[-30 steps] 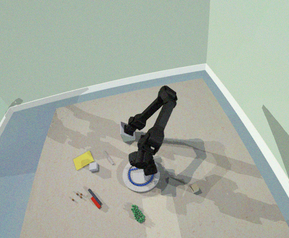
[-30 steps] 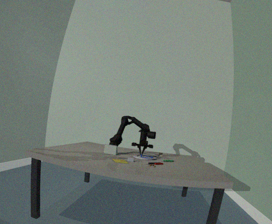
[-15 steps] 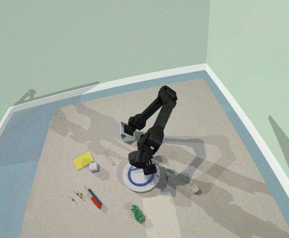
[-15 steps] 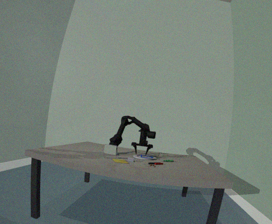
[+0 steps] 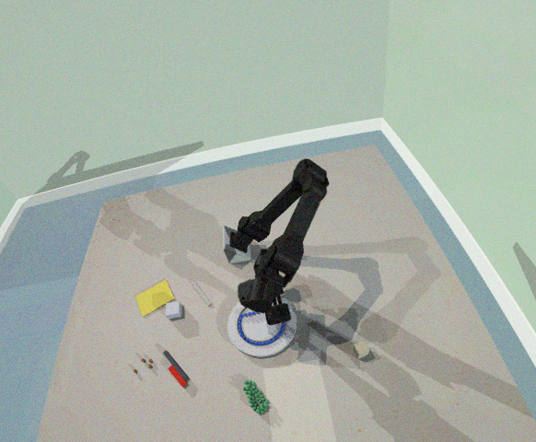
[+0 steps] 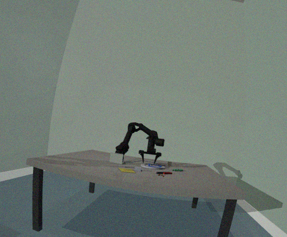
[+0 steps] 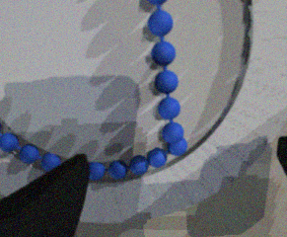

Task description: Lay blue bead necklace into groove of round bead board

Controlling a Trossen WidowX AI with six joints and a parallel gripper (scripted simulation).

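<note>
Now: the round bead board 50 mm to the right of my gripper tip, 40 mm ahead of it and 10 mm below it. Also, from my gripper tip: white cube: 320 mm to the right, 20 mm behind, 10 mm below; cream cube: 210 mm to the left, 160 mm ahead; stick: 240 mm to the right, 90 mm behind, 20 mm below.
</note>
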